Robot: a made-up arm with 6 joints.
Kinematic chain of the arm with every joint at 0, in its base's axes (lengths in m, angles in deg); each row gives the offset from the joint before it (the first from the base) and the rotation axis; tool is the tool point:
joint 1: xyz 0 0 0.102 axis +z
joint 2: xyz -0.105 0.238 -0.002 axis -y
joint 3: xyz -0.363 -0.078 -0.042 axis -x
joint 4: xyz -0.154 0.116 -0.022 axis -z
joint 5: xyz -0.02 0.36 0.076 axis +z
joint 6: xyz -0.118 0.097 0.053 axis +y
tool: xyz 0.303 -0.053 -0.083
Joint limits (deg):
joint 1: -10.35..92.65
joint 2: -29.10..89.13
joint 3: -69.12..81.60
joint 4: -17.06..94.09
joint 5: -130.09..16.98
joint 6: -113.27..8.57
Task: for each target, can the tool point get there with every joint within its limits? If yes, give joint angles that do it. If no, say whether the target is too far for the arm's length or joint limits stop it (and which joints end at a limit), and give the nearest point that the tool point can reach.
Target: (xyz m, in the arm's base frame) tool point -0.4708 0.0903 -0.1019
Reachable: yes | joints 30.90 21.94 44.74 56.66 -70.52 -9.65
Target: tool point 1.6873 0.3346 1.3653
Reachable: no: too far | nearest point 0.1053 0.2965 0.6870 | short by 1.722 m
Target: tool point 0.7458 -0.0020 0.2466
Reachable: no: joint limits stop it (at a limit: joint 1, joint 2, joint 3, joint 5, joint 6) | nearest point 0.4085 0.1338 -0.0898 | short by 0.495 m
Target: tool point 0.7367 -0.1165 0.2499
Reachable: no: joint limits stop it (at a limit: joint 1, joint 3, joint 4, joint 5, joint 6) | nearest point 0.2487 -0.1238 0.1994 | short by 0.491 m
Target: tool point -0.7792 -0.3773 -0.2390
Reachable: yes | joints 74.66 73.88 -3.90 1.97 -0.63 -69.04
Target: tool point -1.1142 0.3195 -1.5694
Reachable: no: too far | nearest point -0.7078 0.2030 -0.8101 | short by 0.869 m
